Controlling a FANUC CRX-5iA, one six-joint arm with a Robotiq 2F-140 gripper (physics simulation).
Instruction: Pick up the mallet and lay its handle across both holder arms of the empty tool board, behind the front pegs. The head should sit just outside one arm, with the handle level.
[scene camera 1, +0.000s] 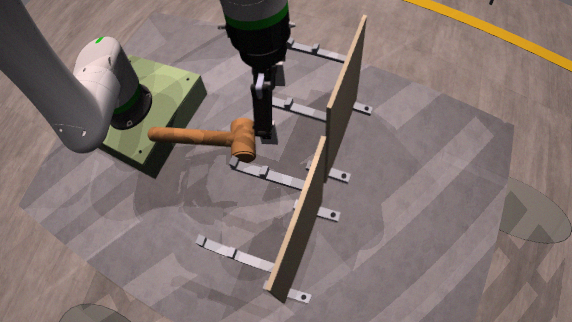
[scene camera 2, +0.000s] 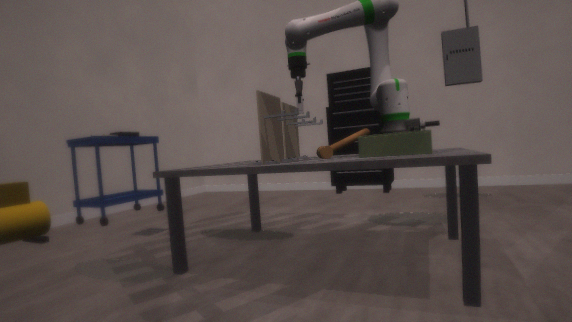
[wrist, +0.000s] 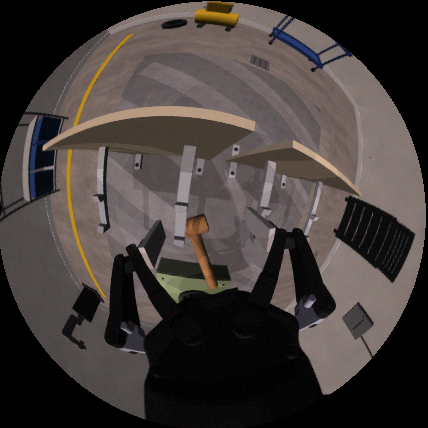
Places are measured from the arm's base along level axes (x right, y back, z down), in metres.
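Pixels of known places: gripper, fingertip midpoint: (scene camera 1: 274, 111) (scene camera 2: 300, 112) (wrist: 204, 222); arm's base, link origin: (scene camera 1: 129, 107) (scene camera 2: 396, 133).
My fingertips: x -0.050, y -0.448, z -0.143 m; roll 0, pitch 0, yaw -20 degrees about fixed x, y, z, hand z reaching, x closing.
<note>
Ahead of a thing's pixels: the offset from my fingertips to its middle. "pt": to the spot under its first point. Level surfaces: height alone.
The orange-brown mallet {pt dz +0.177, dx +0.004, dy +0.098 m} (scene camera 1: 243, 140) (scene camera 2: 325, 151) (wrist: 198, 226) lies tilted, its head on the table and its handle sloping up onto the edge of the green block (scene camera 1: 175, 95) (scene camera 2: 395, 143). My gripper (scene camera 1: 275, 107) (scene camera 2: 300, 104) (wrist: 204, 222) is open and empty, pointing down well above the table, fingertips near holder-arm height. In the wrist view the mallet head shows between the fingers, farther below. Two upright tool boards {dz +0.075, dx -0.122, dy -0.050 m} (scene camera 1: 346, 90) {dz +0.083, dx +0.189, dy -0.081 m} (scene camera 1: 300, 225) each have two pegged holder arms; no tool lies on them. One finger covers part of an arm (scene camera 1: 305, 111) in scene camera 1.
The holder arms (scene camera 1: 280, 177) (scene camera 1: 250, 260) of the nearer board jut toward the robot side, one close beside the mallet head. The farther board's outer arm (scene camera 1: 327, 52) is behind the gripper. Board feet {pt dz +0.222, dx +0.079, dy -0.165 m} (scene camera 1: 332, 215) sit on the table {dz +0.238 m} (scene camera 1: 425, 150).
</note>
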